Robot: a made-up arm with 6 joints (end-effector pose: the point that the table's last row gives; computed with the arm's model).
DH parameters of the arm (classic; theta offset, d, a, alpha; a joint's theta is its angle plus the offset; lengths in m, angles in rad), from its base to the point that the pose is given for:
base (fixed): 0 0 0 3.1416
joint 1: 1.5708 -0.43 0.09 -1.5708
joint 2: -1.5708 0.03 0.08 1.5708
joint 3: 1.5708 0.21 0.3 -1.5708
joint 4: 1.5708 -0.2 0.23 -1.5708
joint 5: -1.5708 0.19 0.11 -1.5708
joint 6: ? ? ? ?
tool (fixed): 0 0.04 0 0
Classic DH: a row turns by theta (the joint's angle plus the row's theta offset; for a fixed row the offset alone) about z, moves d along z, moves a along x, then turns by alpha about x.
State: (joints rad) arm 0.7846 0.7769 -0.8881 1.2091 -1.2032 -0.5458
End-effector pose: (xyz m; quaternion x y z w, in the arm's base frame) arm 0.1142 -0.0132 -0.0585 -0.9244 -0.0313 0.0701 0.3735
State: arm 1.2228 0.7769 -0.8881 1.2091 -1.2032 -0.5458
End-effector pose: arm 0.0978 -0.0604 -0.0585 -0.9092 0.1703 -0.0128 0.3798
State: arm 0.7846 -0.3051 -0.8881 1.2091 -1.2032 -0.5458
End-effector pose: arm 0.3584 0.2315 0.3431 -0.6818 -0.1883 -0.2877 0.6457
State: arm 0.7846 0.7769 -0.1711 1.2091 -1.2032 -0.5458
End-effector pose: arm 0.0009 0.0596 -0.0875 -0.7949 0.2518 0.1319 0.5360
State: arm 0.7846 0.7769 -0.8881 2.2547 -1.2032 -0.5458
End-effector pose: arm -0.1204 0.0568 -0.3158 -0.8079 -0.0659 0.5458 0.2121
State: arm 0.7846 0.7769 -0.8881 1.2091 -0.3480 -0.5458
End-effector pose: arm 0.1211 0.0274 -0.0072 -0.7156 0.1953 0.1553 0.6524
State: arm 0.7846 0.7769 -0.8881 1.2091 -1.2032 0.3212
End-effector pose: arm 0.0257 0.0367 -0.1108 -0.8095 -0.1853 0.4519 0.3258
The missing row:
joint 6: -1.5708 -0.02 0.13 -1.5708
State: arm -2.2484 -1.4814 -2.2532 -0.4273 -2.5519 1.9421
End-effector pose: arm -0.2312 0.3725 0.4784 -0.1758 -0.6395 0.4113 0.6253
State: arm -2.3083 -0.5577 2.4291 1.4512 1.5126 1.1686
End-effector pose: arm 0.0030 -0.3832 0.5490 -0.6018 0.6902 -0.0989 0.3894
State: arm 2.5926 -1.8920 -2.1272 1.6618 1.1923 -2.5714
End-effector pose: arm -0.2156 0.0355 0.7628 0.4100 0.1598 -0.7116 0.5477
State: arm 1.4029 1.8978 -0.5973 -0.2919 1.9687 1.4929
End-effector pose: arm -0.4525 0.0308 0.8427 -0.2166 -0.6814 -0.2945 0.6341
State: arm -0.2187 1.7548 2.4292 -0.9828 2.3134 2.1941
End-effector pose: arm 0.0972 0.4811 0.4026 0.6769 0.6851 0.0302 0.2675
